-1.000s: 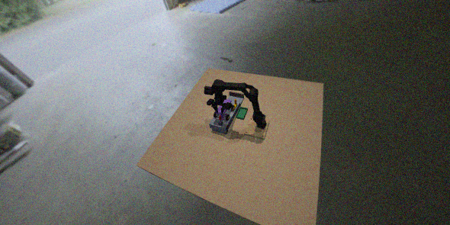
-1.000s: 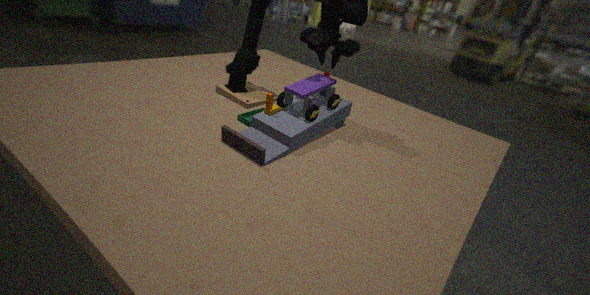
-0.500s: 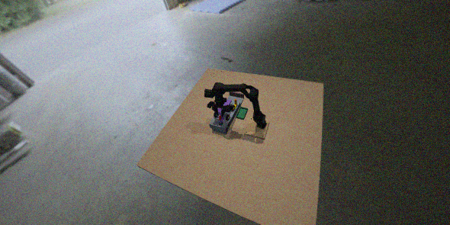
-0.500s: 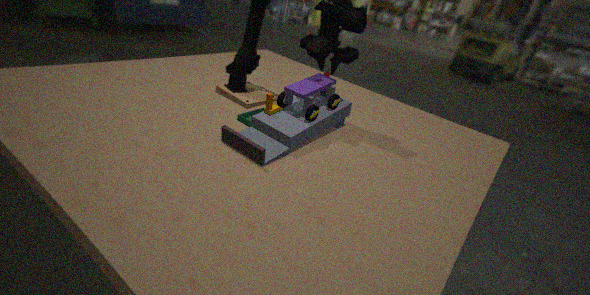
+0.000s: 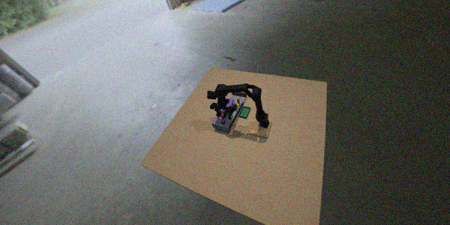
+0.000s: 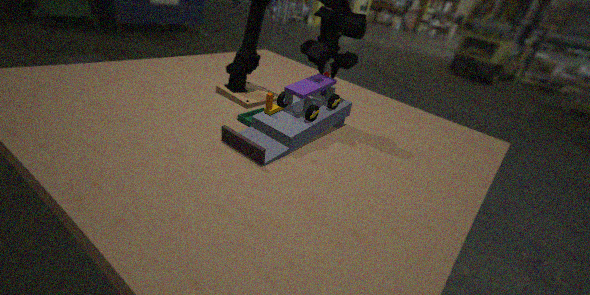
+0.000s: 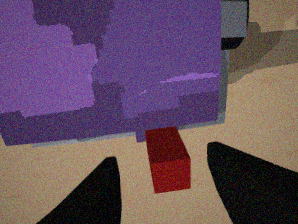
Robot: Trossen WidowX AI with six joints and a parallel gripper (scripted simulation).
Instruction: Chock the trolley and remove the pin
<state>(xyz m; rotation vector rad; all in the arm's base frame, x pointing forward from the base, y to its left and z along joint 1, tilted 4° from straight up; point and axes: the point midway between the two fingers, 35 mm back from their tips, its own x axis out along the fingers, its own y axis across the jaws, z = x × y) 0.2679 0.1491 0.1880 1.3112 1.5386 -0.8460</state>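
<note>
Right now my gripper tip is 2 cm above the red-headed stop pin and 1 cm to the right of it. From my gripper tip the other things lie so: dark lip: 37 cm to the right, 13 cm below, 9 cm ahead; then yellow chock: 21 cm to the right, 7 cm below, 1 cm ahead; then trolley: 10 cm to the right, 4 cm below, 4 cm ahead.
</note>
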